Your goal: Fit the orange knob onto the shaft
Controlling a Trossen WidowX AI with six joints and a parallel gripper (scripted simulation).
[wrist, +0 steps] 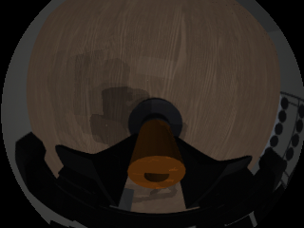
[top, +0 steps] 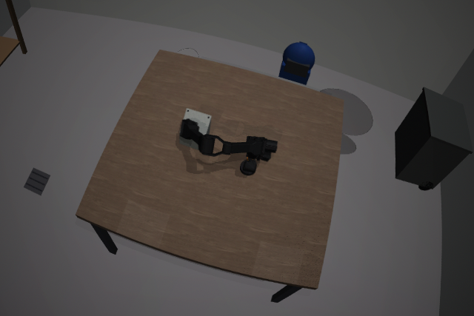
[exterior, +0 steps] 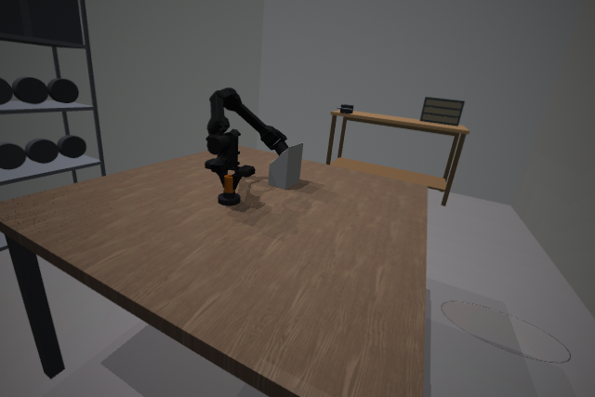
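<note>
My gripper tip is 2 cm below the orange knob. The rest, counted from my gripper tip: shaft pedestal: 2 cm below.
</note>
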